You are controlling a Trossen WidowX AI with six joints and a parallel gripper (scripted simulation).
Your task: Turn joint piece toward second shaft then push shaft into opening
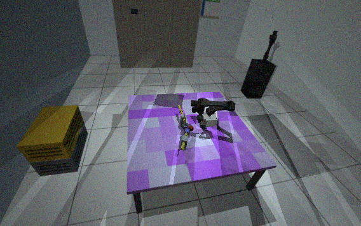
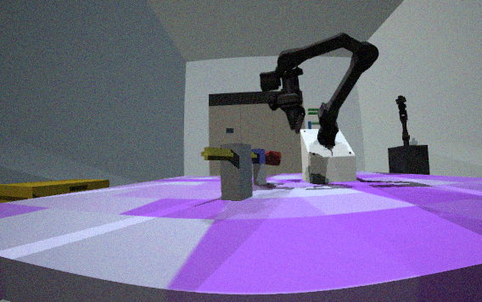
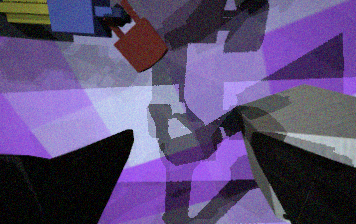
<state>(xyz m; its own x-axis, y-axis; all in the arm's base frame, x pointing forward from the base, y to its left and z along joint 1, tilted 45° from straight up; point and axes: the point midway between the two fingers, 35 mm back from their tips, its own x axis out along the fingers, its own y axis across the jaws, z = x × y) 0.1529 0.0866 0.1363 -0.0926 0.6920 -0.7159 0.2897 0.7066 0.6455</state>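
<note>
My gripper tip is now 80 mm short of the red joint piece, 80 mm above it and 30 mm to the right of it.
</note>
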